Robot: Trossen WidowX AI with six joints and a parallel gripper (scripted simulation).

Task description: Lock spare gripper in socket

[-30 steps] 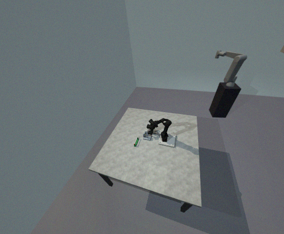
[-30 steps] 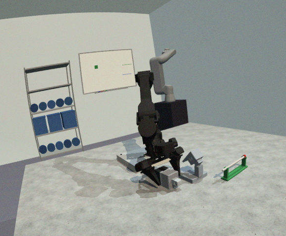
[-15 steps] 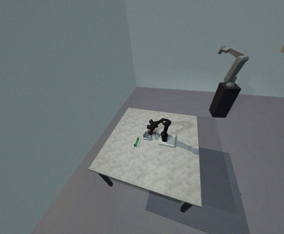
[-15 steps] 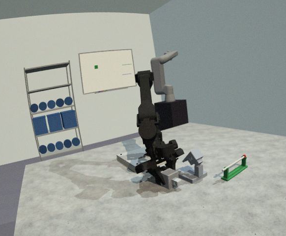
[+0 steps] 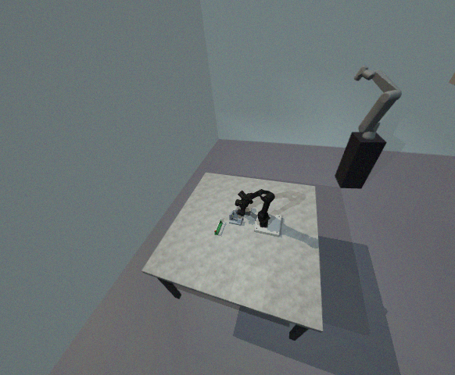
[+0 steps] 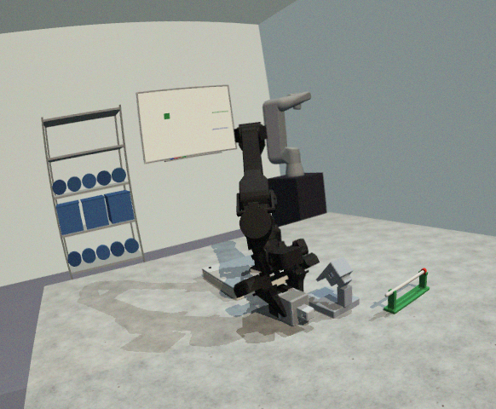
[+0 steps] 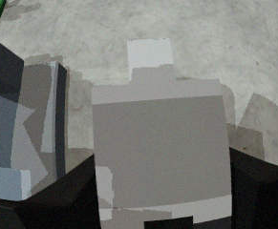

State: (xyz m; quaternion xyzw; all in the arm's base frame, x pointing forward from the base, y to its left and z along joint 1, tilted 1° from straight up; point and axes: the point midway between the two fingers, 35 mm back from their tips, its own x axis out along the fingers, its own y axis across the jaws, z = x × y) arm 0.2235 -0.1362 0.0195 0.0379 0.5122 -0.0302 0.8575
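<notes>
The grey socket lies 10 cm to the left of my gripper tip, 4 cm ahead of it and 3 cm above it. Also, from my gripper tip: green cradle (20 cm to the left, 16 cm ahead); then spare gripper (1 cm above).
</notes>
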